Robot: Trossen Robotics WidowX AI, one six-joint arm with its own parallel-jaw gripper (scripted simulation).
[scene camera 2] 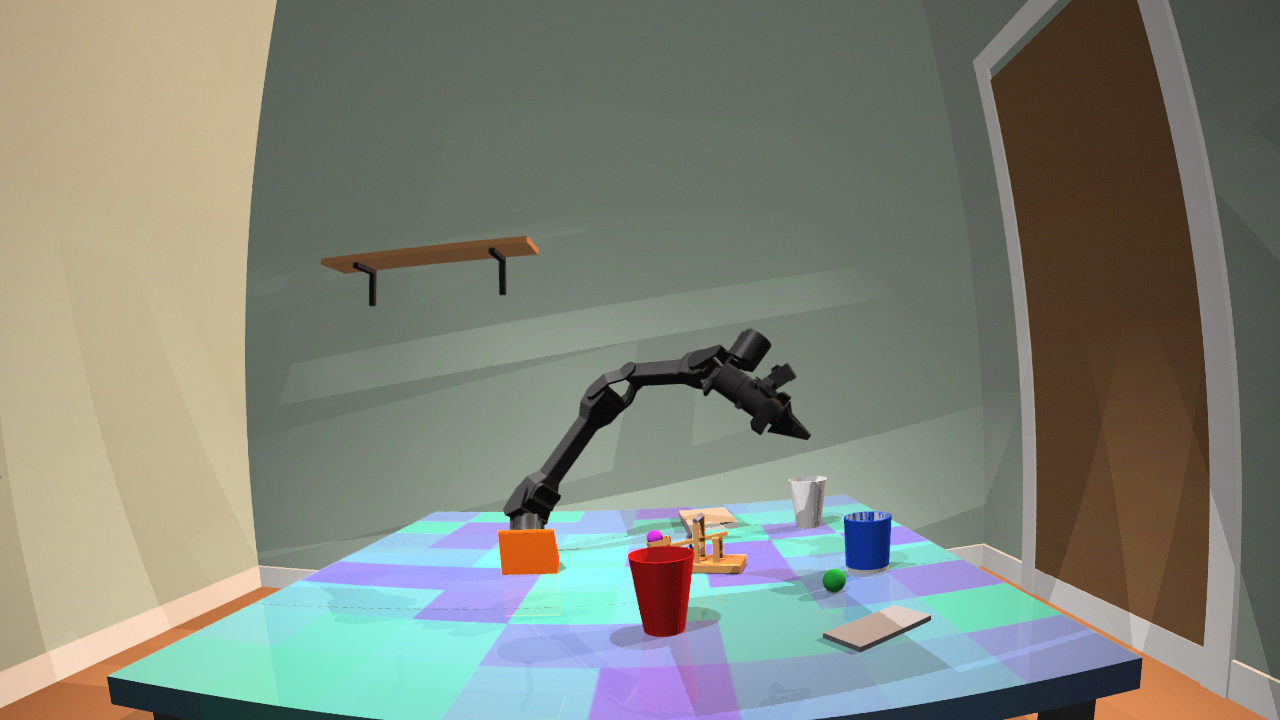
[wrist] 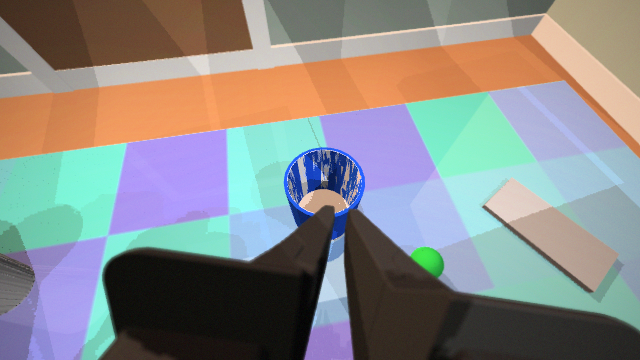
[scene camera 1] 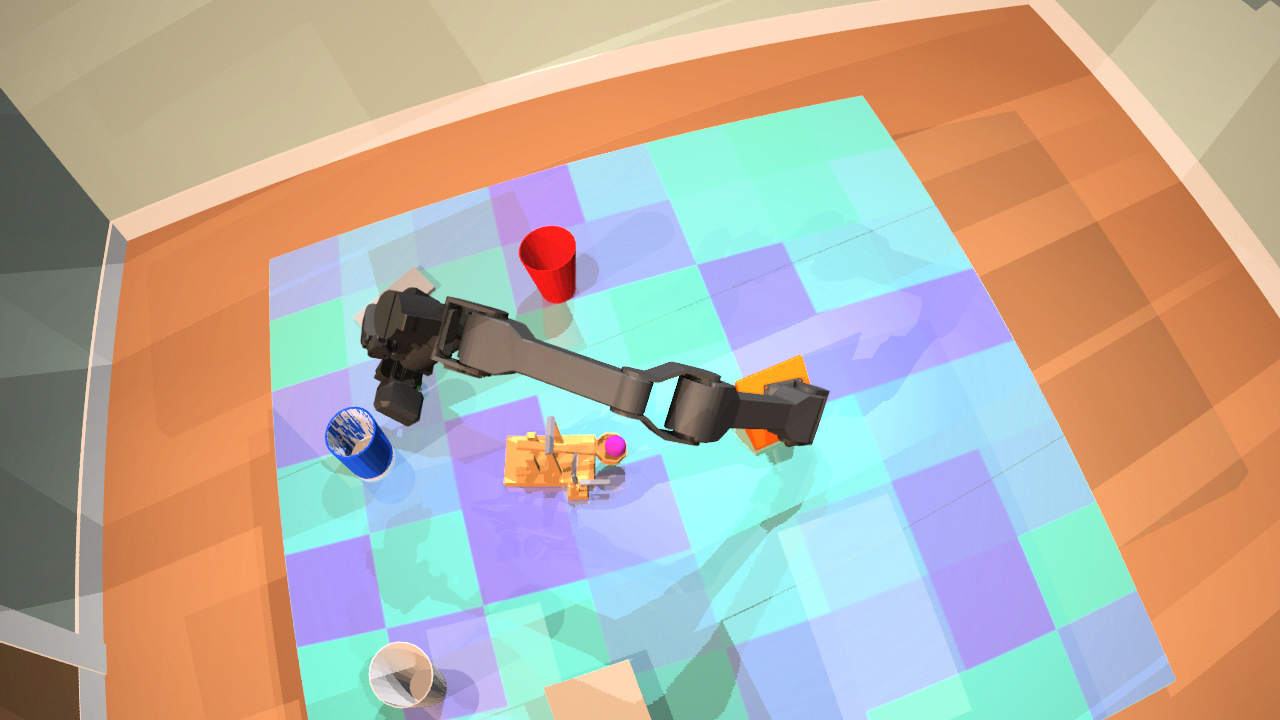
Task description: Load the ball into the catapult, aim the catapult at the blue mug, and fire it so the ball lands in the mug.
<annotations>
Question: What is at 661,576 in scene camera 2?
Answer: A red cup.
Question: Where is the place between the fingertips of my gripper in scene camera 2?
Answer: At 809,437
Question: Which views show my gripper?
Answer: Scene camera 2, the wrist view and scene camera 1: all of them.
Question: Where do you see a blue mug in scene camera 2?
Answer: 867,534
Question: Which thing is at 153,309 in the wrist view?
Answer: My gripper.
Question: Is my gripper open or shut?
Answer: Shut.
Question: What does my gripper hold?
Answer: Nothing.
</annotations>
